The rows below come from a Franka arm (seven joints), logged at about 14 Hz.
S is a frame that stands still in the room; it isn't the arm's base.
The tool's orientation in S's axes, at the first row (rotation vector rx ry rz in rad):
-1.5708 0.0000 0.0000
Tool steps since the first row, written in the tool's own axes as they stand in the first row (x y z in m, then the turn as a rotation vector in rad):
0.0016 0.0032 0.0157 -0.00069 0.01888 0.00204
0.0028 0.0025 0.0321 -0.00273 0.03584 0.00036
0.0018 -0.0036 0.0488 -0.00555 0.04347 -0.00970
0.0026 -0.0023 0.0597 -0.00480 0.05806 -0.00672
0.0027 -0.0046 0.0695 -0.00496 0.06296 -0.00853
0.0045 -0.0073 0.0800 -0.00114 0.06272 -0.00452
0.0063 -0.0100 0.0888 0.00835 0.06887 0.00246
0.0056 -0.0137 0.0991 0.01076 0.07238 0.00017
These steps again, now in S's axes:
0.0016 0.0157 -0.0032 -0.00069 0.00204 -0.01888
0.0028 0.0321 -0.0025 -0.00273 0.00036 -0.03584
0.0018 0.0488 0.0036 -0.00555 -0.00970 -0.04347
0.0026 0.0597 0.0023 -0.00480 -0.00672 -0.05806
0.0027 0.0695 0.0046 -0.00496 -0.00853 -0.06296
0.0045 0.0800 0.0073 -0.00114 -0.00452 -0.06272
0.0063 0.0888 0.0100 0.00835 0.00246 -0.06887
0.0056 0.0991 0.0137 0.01076 0.00017 -0.07238

